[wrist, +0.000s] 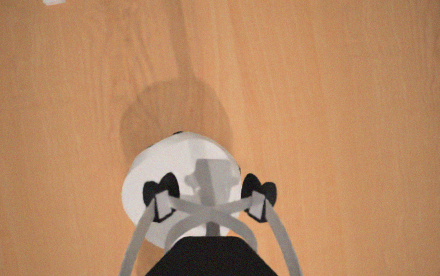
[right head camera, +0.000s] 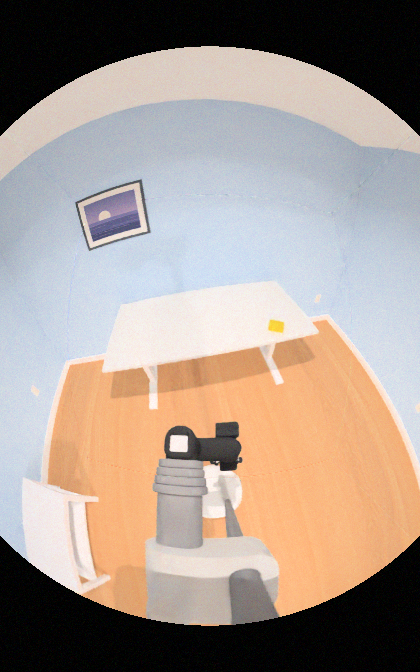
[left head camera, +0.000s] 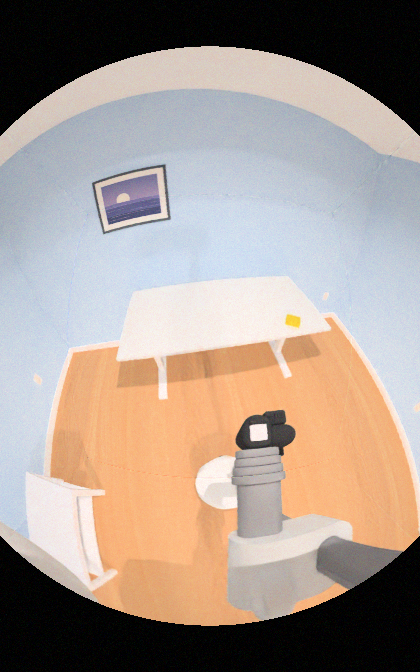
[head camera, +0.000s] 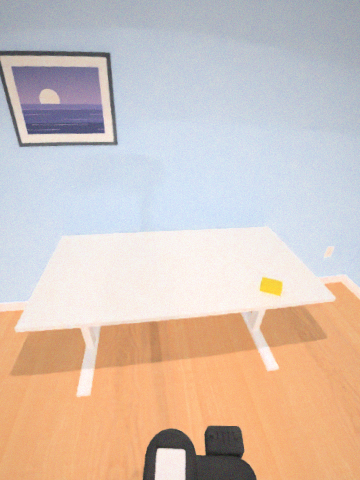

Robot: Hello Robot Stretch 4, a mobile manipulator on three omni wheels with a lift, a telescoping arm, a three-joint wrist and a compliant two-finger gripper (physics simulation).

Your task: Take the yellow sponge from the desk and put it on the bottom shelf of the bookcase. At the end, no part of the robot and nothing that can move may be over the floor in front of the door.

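Seen in the pictures: gripper, between the fingertips: (wrist: pixel 210 188); robot's base, origin of its link: (wrist: pixel 187 184).
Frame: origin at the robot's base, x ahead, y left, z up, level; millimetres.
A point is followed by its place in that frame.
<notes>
The yellow sponge (head camera: pixel 271 286) @[x 953, y -470, z 737 mm] (left head camera: pixel 293 320) (right head camera: pixel 276 326) lies flat near the front right corner of the white desk (head camera: pixel 150 280) @[x 1012, y 147, z 693 mm] (left head camera: pixel 210 315) (right head camera: pixel 195 327). My gripper (wrist: pixel 210 188) @[x 170, y -87, z 785 mm] points down at the floor above the white round base in the wrist view, its two black fingertips apart with nothing between them. In the head views the wrist hides the fingers; it is on the near side of the desk, apart from it. The bookcase and the door do not show in these views.
A low white table or bench (left head camera: pixel 52 520) (right head camera: pixel 47 530) stands at the left wall. A framed picture (head camera: pixel 65 140) @[x 1456, y 671, z 1309 mm] hangs on the wall behind the desk. The desk's two white feet (head camera: pixel 85 372) (left head camera: pixel 163 385) (right head camera: pixel 153 395) reach forward on the floor. The right wall runs along the right side.
</notes>
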